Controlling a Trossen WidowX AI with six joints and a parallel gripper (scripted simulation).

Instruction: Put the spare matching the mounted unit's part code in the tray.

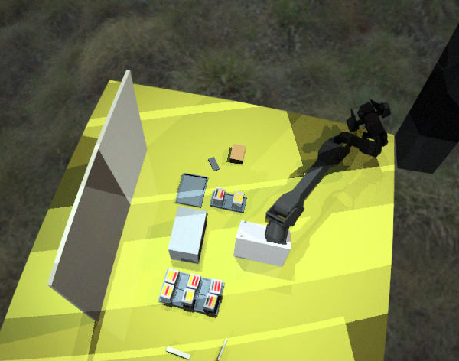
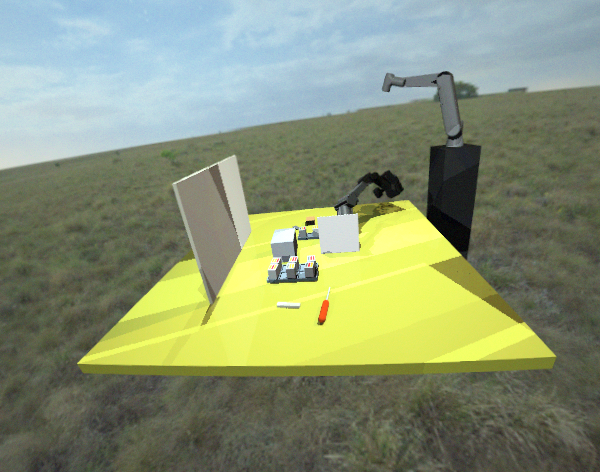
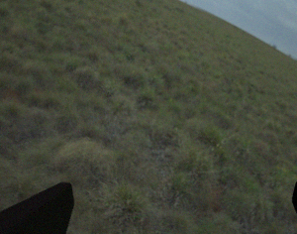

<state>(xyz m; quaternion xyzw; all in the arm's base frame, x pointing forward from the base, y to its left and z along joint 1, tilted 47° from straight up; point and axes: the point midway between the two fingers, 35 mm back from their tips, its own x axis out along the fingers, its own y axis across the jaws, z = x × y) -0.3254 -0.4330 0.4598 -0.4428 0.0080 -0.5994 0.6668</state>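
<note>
Now: the dark spare 810 mm to the left of my gripper tip, 560 mm ahead of it and 60 mm below it. From my gripper tip the other things lie so: flat grey-blue tray 630 mm ahead, 460 mm to the left, 100 mm below; small brown block 480 mm ahead, 280 mm to the left, 90 mm below; small rack 490 mm ahead, 480 mm to the left, 100 mm below.
</note>
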